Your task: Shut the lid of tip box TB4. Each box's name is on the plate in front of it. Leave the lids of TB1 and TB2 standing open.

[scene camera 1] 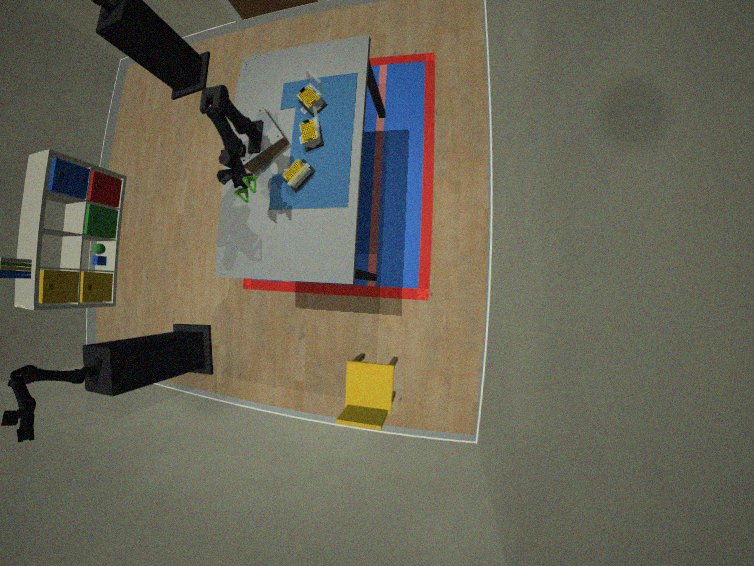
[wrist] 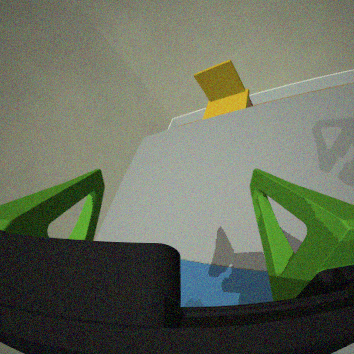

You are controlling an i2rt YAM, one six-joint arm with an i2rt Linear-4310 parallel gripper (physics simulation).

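Frame: origin at the arm's base, x ahead, y left, z up, level; millimetres.
Where they show: gripper, between the fingertips: [scene camera 1: 250, 197] [wrist: 176, 177]; arm's base, origin of its link: [scene camera 1: 255, 137].
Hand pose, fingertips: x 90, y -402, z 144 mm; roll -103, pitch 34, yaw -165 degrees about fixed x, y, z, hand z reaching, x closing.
Things, the pixels of their top centre, and the offset from my fingertips. Level surfaces: height alone.
- blue mat, height of its surface: dz -230 mm
- far box, centre of its top: [scene camera 1: 307, 94] dy +604, dx +205, dz -156 mm
- middle box, centre of its top: [scene camera 1: 307, 129] dy +394, dx +210, dz -156 mm
- grey table, height of its surface: dz -233 mm
Three tip boxes with yellow tip racks stand in a row on the blue mat [scene camera 1: 331, 193] [wrist: 207, 287] in the scene view: a far box [scene camera 1: 310, 97], a middle box [scene camera 1: 310, 131] and a near box [scene camera 1: 297, 173]. Their name plates are too small to read, so I cannot tell which is TB4. Pale lid parts show around them, but the lid angles are unclear. My gripper [scene camera 1: 250, 195] [wrist: 176, 177], with green fingers, is wide open and empty. It hangs above the grey table, to the left of the near box in the scene view. The boxes do not show in the wrist view.
The grey table [scene camera 1: 310, 243] [wrist: 165, 200] bears a brown board-like piece [scene camera 1: 266, 156] beside my arm, left of the boxes. A yellow chair [scene camera 1: 369, 386] [wrist: 222, 85] stands beyond the table. A second black arm [scene camera 1: 24, 389] and a cubby shelf [scene camera 1: 30, 225] stand at the left.
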